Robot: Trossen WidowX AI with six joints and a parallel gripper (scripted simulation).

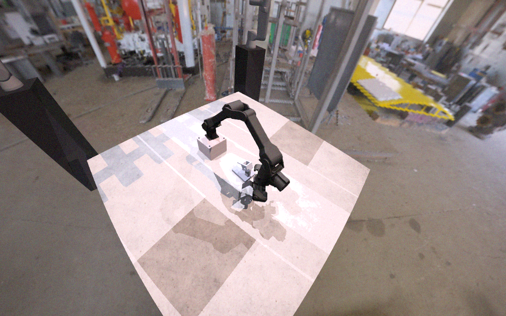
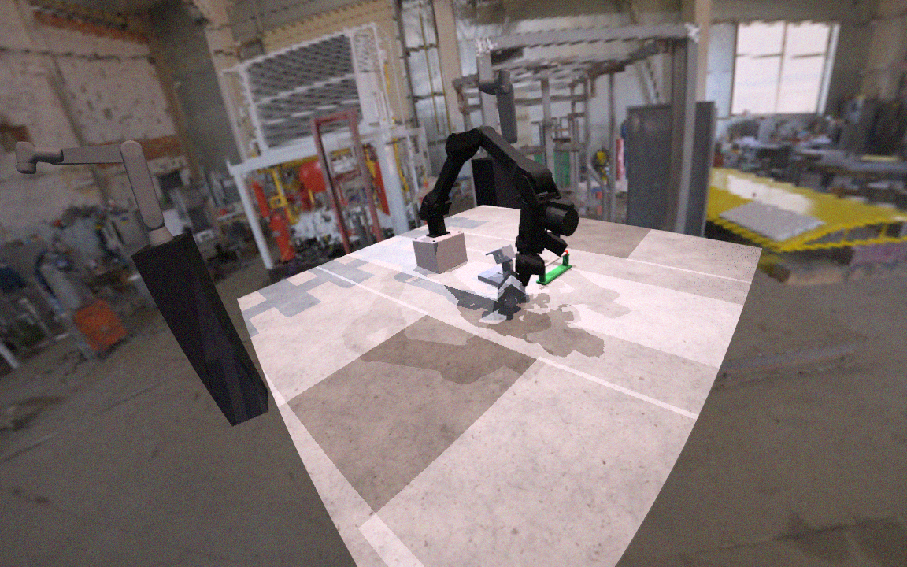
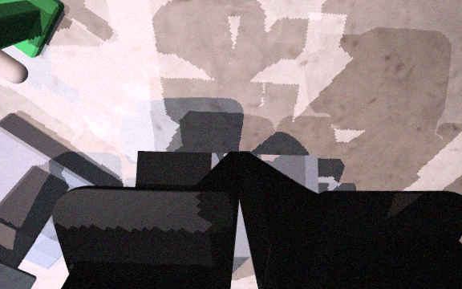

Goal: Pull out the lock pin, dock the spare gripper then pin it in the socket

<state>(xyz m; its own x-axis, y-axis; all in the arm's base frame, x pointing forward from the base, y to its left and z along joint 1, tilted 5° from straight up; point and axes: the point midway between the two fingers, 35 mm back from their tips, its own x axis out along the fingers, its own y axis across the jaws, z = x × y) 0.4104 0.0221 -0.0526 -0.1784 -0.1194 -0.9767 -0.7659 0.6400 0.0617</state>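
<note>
Right now the spare gripper is 10 mm behind my gripper tip, 30 mm to the right of it and 10 mm below it. Also, from my gripper tip: socket (140 mm behind, 40 mm to the left, 10 mm above); green stand (60 mm behind, 160 mm to the left, 20 mm below).
</note>
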